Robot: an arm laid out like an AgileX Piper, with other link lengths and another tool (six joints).
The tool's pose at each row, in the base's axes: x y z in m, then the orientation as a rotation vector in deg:
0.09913, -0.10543, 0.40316, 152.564, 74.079, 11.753
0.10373, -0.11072, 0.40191, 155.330, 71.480, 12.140
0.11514, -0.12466, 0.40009, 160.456, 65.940, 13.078
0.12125, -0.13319, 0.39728, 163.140, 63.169, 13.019
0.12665, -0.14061, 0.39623, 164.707, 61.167, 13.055
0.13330, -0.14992, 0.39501, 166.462, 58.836, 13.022
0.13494, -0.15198, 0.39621, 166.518, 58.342, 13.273
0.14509, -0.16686, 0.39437, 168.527, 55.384, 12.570
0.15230, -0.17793, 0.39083, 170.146, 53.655, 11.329
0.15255, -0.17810, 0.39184, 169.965, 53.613, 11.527
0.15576, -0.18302, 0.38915, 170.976, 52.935, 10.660
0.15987, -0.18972, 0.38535, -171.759, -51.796, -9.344
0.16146, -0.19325, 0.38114, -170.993, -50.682, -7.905
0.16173, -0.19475, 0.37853, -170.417, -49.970, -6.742
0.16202, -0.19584, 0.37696, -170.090, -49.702, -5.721
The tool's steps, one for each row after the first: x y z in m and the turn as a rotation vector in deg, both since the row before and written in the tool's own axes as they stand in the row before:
-0.00141, 0.00646, 0.00264, 1.124, 0.533, 2.464
-0.00339, 0.01706, 0.00501, 1.937, 1.058, 4.915
-0.00200, 0.00982, 0.00419, 1.269, 0.271, 2.433
-0.00118, 0.00892, 0.00209, 0.620, 0.159, 1.631
-0.00125, 0.01119, 0.00238, 0.712, 0.135, 1.864
0.00011, 0.00274, -0.00093, -0.162, 0.112, 0.310
-0.00168, 0.01770, 0.00344, 0.871, -0.283, 2.274
-0.00125, 0.01287, 0.00446, 1.056, -0.563, 1.423
0.00022, 0.00034, -0.00097, -0.204, 0.077, -0.019
-0.00052, 0.00569, 0.00301, 0.814, -0.364, 0.645
-0.00083, 0.00766, 0.00410, 1.215, -0.523, 0.898
-0.00105, 0.00372, 0.00422, 1.300, -0.533, 0.603
-0.00083, 0.00140, 0.00255, 0.958, -0.470, 0.379
-0.00047, 0.00110, 0.00152, 0.585, -0.503, 0.136

